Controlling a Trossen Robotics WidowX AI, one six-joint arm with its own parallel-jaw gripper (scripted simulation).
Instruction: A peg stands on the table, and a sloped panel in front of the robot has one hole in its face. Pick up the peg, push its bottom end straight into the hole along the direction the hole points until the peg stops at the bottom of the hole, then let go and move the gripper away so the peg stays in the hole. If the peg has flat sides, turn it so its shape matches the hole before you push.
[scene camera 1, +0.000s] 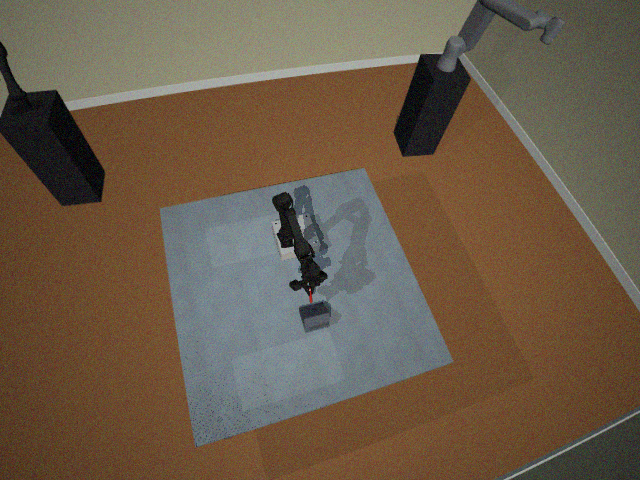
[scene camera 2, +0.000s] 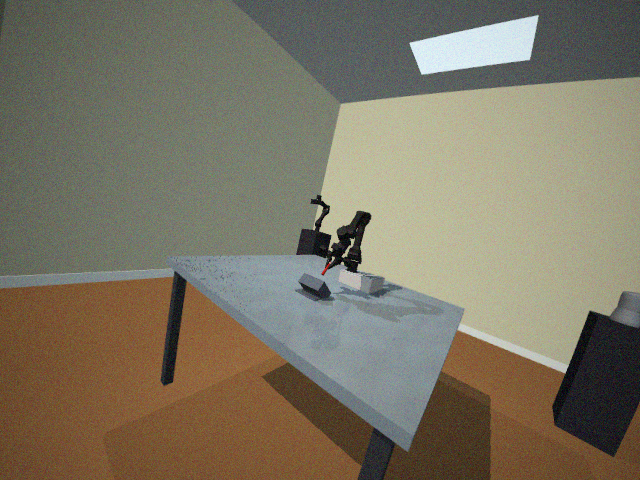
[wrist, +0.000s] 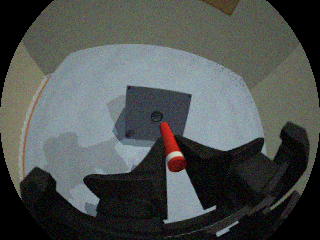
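A red peg (wrist: 176, 163) is held in my gripper (wrist: 168, 139).
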